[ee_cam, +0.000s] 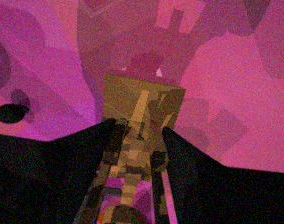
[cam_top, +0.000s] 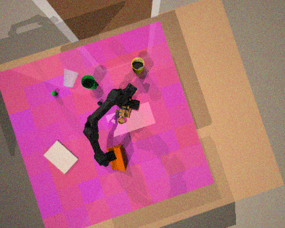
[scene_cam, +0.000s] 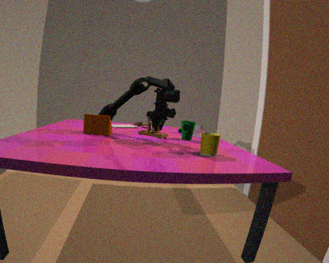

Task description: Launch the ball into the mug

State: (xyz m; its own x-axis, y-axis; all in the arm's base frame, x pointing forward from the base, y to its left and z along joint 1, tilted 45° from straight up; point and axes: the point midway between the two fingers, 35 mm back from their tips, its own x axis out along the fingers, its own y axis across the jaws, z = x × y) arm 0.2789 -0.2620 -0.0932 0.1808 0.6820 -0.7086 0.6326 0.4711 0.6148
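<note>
Now: the dark ball 9 cm ahead of my gripper tip, 18 cm to the left of it and 6 cm below it. Round my gripper tip: yellow mug 21 cm ahead, 19 cm to the right, 4 cm below; green mug 24 cm ahead, 17 cm to the left, 4 cm below; wooden catapult 4 cm behind, 6 cm to the left, 2 cm above.
</note>
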